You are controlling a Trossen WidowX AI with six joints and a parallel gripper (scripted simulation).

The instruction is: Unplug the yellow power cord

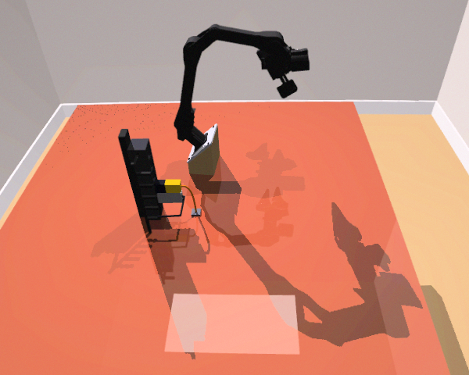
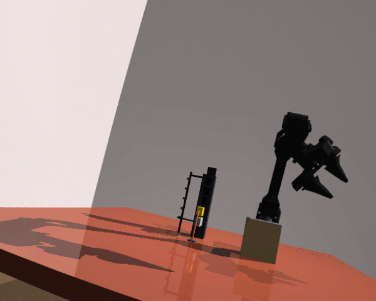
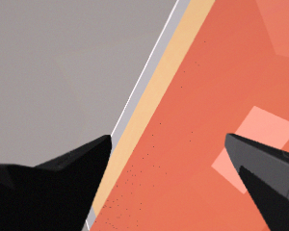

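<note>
My gripper tip is now 42 cm short of the yellow plug, 37 cm to the left of it and 15 cm above it. Also, from my gripper tip: black power strip (41 cm ahead, 44 cm to the right, 13 cm below).
</note>
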